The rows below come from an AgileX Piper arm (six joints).
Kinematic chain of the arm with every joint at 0, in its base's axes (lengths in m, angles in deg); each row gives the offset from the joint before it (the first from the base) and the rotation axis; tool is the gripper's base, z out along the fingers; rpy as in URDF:
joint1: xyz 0 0 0.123 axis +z
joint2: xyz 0 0 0 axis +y
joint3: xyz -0.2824 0 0.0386 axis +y
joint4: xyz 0.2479 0 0.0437 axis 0.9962 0 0.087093
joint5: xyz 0 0 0 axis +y
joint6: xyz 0.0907 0 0.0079 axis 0.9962 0 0.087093
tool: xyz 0 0 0 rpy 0 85.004 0
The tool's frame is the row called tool.
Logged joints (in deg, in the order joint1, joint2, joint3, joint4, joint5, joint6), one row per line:
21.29 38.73 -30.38 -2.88 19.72 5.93
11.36 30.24 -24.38 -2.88 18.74 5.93
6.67 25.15 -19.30 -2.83 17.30 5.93
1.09 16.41 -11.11 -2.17 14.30 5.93
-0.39 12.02 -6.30 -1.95 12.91 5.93
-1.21 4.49 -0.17 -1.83 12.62 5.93
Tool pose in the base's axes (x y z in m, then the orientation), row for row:
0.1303 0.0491 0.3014 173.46 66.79 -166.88
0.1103 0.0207 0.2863 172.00 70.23 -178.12
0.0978 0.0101 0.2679 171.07 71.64 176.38
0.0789 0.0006 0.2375 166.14 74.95 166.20
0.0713 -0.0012 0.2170 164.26 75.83 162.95
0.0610 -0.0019 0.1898 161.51 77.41 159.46
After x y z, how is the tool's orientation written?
As angles about the fixed x, y, z axes (roll, pitch, yaw), in degrees.
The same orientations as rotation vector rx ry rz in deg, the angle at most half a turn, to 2 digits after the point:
-17.21 112.27 14.99
-7.19 109.51 8.93
-2.67 108.17 5.97
2.88 104.58 2.98
4.30 103.55 2.19
5.05 101.81 1.75

